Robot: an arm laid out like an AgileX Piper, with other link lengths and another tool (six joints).
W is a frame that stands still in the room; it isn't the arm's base.
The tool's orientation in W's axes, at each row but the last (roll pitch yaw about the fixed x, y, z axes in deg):
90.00, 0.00, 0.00
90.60, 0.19, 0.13
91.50, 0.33, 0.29
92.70, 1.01, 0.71
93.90, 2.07, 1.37
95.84, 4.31, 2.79
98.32, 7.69, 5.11
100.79, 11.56, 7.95
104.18, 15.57, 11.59
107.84, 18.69, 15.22
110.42, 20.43, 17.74
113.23, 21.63, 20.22
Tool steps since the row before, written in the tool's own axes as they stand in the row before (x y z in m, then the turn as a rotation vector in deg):
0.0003, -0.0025, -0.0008, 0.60, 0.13, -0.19
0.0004, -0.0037, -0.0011, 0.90, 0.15, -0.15
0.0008, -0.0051, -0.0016, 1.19, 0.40, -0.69
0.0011, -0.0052, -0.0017, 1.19, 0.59, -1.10
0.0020, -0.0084, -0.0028, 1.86, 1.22, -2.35
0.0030, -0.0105, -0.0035, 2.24, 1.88, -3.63
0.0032, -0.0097, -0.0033, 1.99, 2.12, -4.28
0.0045, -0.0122, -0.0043, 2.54, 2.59, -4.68
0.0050, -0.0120, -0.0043, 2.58, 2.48, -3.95
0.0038, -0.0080, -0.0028, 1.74, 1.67, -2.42
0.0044, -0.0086, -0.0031, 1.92, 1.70, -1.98
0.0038, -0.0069, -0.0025, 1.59, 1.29, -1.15
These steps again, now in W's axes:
0.0003, 0.0008, -0.0025, 0.60, 0.19, 0.13
0.0004, 0.0011, -0.0037, 0.90, 0.15, 0.15
0.0008, 0.0017, -0.0051, 1.19, 0.69, 0.41
0.0010, 0.0020, -0.0051, 1.19, 1.09, 0.62
0.0016, 0.0034, -0.0083, 1.85, 2.31, 1.31
0.0020, 0.0047, -0.0103, 2.23, 3.53, 2.06
0.0015, 0.0048, -0.0095, 1.98, 4.12, 2.43
0.0012, 0.0067, -0.0119, 2.57, 4.51, 2.84
0.0005, 0.0074, -0.0115, 2.67, 3.84, 2.56
0.0000, 0.0053, -0.0076, 1.84, 2.36, 1.65
-0.0002, 0.0061, -0.0081, 2.09, 1.99, 1.47
-0.0003, 0.0052, -0.0064, 1.76, 1.23, 0.94

